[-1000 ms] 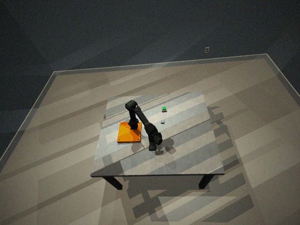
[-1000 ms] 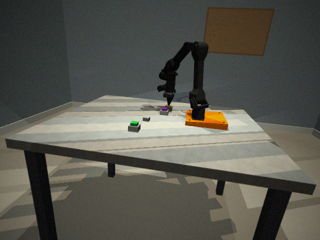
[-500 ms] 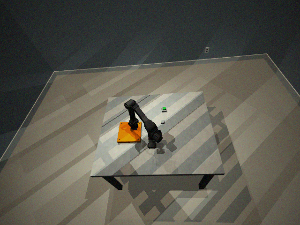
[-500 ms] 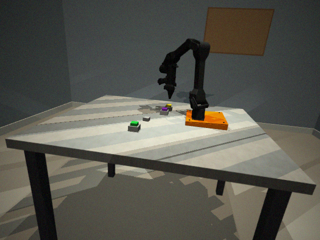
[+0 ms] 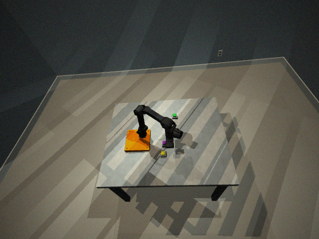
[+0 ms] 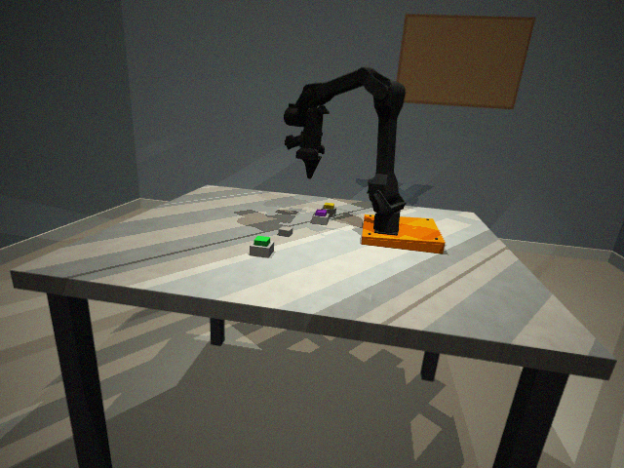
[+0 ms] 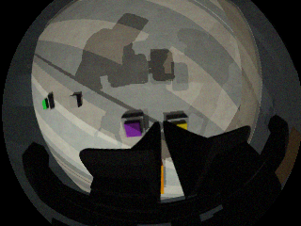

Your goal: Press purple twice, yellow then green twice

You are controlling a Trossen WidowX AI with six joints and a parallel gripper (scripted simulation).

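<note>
My gripper tip is now 360 mm to the right of the green button and 100 mm above it. Also, from my gripper tip: yellow button 60 mm behind, 60 mm to the right, 100 mm below; small grey block 200 mm to the left, 120 mm below; purple button 60 mm behind, 40 mm to the left, 100 mm below.
</note>
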